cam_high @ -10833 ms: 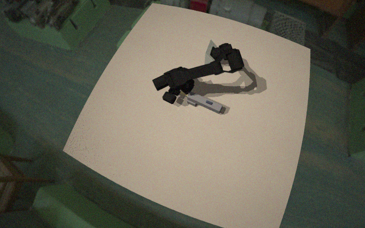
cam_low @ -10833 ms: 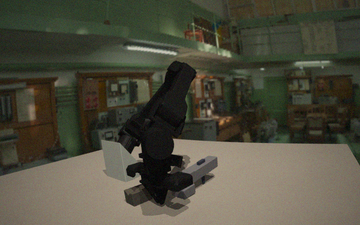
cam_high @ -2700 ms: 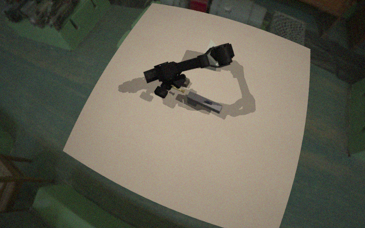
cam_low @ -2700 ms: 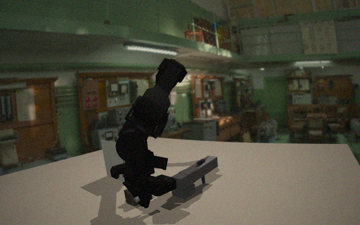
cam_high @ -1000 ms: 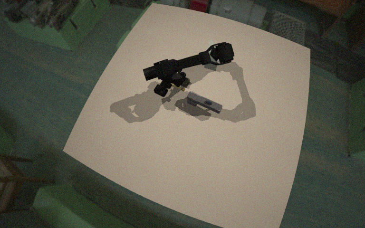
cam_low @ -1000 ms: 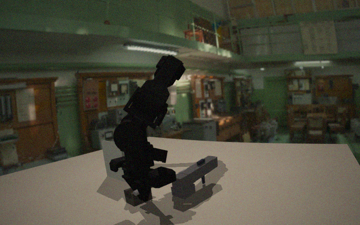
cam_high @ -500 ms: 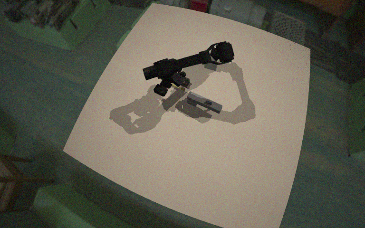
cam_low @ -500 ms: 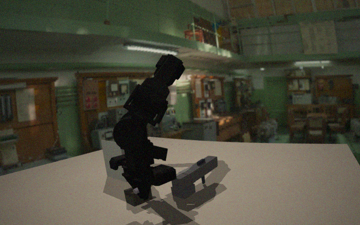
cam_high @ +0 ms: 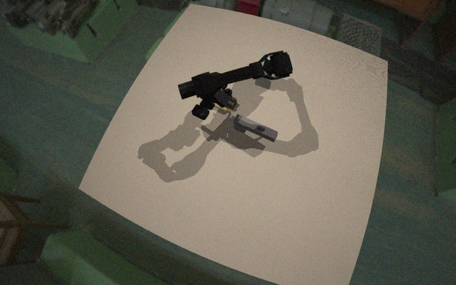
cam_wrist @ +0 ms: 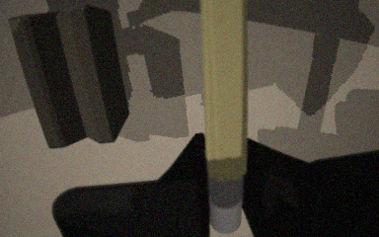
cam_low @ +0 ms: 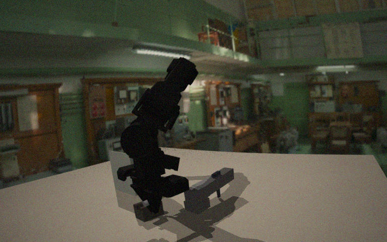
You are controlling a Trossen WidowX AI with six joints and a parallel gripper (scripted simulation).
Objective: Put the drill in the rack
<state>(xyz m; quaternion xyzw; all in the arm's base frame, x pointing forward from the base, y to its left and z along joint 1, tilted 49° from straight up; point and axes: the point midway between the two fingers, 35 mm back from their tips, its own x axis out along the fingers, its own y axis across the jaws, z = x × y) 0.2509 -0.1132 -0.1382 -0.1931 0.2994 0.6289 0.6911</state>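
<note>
My gripper tip is now 1 cm short of the drill, 4 cm to the right of it and 4 cm below it. From my gripper tip the other things lie so: dark rack 6 cm behind, 5 cm to the left, 3 cm below; then blue key 4 cm ahead, 23 cm to the left, 1 cm above; then grey holder block 4 cm ahead, 20 cm to the left.
</note>
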